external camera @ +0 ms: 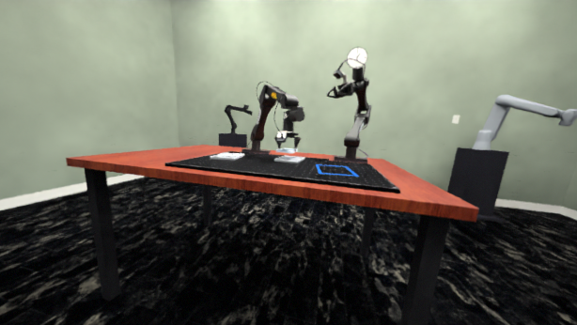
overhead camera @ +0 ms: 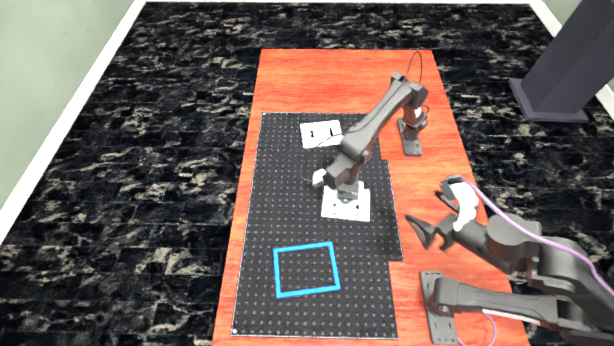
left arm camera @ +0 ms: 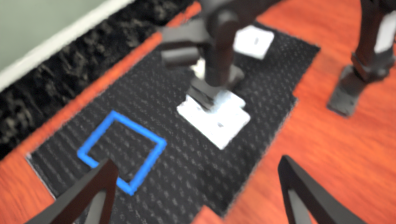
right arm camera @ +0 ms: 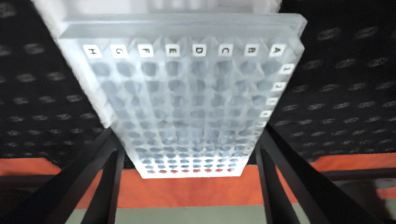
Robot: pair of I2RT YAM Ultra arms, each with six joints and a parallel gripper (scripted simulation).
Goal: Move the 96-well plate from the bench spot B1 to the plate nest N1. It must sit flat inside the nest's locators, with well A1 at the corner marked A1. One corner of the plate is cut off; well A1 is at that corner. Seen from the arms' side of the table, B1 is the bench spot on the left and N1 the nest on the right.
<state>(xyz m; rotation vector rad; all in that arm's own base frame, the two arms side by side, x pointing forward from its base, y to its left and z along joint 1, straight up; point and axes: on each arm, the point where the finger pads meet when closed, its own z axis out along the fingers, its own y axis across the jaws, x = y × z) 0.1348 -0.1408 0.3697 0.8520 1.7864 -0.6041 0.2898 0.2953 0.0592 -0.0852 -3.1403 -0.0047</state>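
The nest plate is 90 mm ahead of my right hand, 290 mm to the right of it and 50 mm below it. Also, from my right hand: 96-well plate (right at my right hand).
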